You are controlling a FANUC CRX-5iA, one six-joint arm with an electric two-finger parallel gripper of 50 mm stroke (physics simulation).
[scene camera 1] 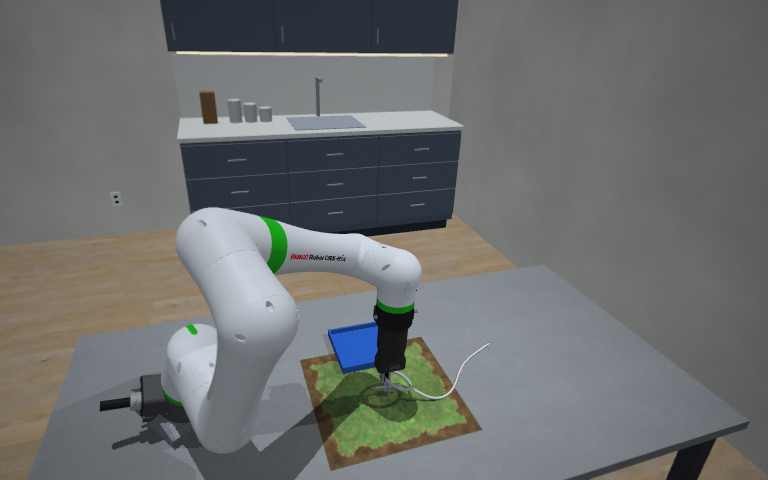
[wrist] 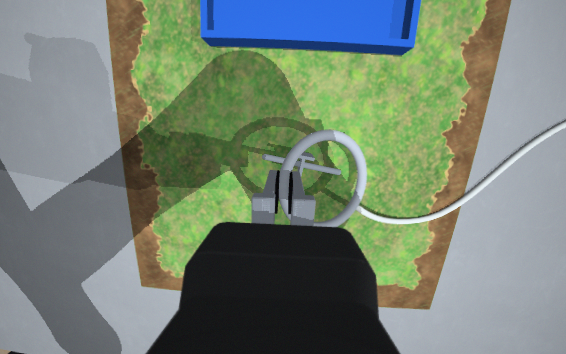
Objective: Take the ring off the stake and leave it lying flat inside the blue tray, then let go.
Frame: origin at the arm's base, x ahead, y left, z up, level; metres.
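Seen in the pictures: gripper, fingertip midpoint: (scene camera 1: 384,379) (wrist: 284,183).
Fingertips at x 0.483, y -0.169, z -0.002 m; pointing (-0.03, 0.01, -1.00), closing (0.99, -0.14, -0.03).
Pixels of each thing's top centre, then the offset from my fingertips to it. "pt": a spot on its surface instead. Level surfaces: height alone.
- grey ring at a spot on its surface: (wrist: 362,172) (scene camera 1: 407,379) pt 0.072 m ahead, 0.002 m right, 0.027 m down
- white cord at a spot on its surface: (wrist: 415,220) (scene camera 1: 441,396) pt 0.143 m ahead, 0.072 m right, 0.058 m down
- blue tray at its top centre: (scene camera 1: 364,342) 0.043 m ahead, 0.213 m left, 0.042 m down
- grass-patterned mat at its surface level: 0.064 m down
- grey table at its surface level: 0.064 m down
The grey ring (scene camera 1: 408,382) (wrist: 362,172) is held at one side between the fingers of my gripper (scene camera 1: 386,378) (wrist: 284,183), which is shut on it. A white cord (scene camera 1: 436,397) (wrist: 415,220) runs from the ring off to the right. The grey stake, with its crossbar (wrist: 322,169), is below the ring in the wrist view and partly overlapped by it; the left end of the bar shows outside the ring. How far the ring is above the stake is hard to tell. The blue tray (scene camera 1: 357,368) (wrist: 307,46) lies behind the stake, partly hidden by my gripper in the scene view.
A grass-patterned mat (scene camera 1: 362,438) (wrist: 400,100) with a brown border lies under the stake and part of the tray, on the grey table (scene camera 1: 566,362). The arm casts dark shadows over the mat. A kitchen counter (scene camera 1: 385,123) stands far behind the table.
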